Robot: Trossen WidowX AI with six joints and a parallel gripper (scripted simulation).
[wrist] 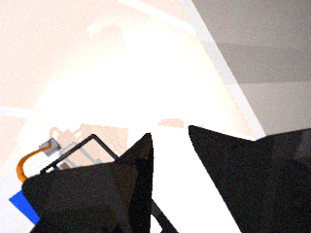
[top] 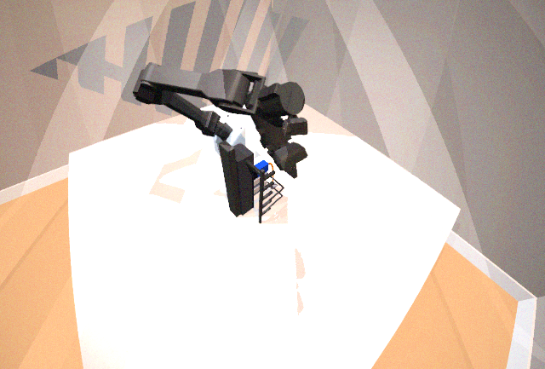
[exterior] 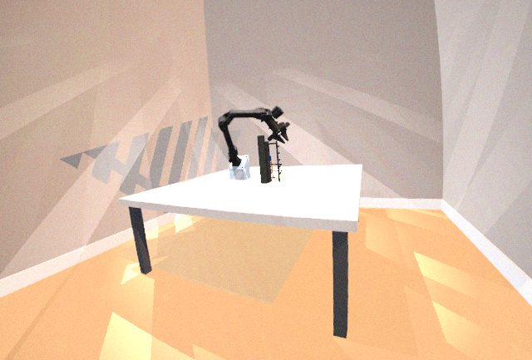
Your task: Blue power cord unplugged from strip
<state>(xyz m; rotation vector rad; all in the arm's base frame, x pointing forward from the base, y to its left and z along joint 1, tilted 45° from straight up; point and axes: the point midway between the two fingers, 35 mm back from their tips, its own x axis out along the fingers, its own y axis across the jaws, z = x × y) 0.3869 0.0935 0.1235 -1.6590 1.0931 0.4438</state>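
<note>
Now: the blue plug 13 cm behind my gripper tip, 1 cm to the right of it and 9 cm below it.
</note>
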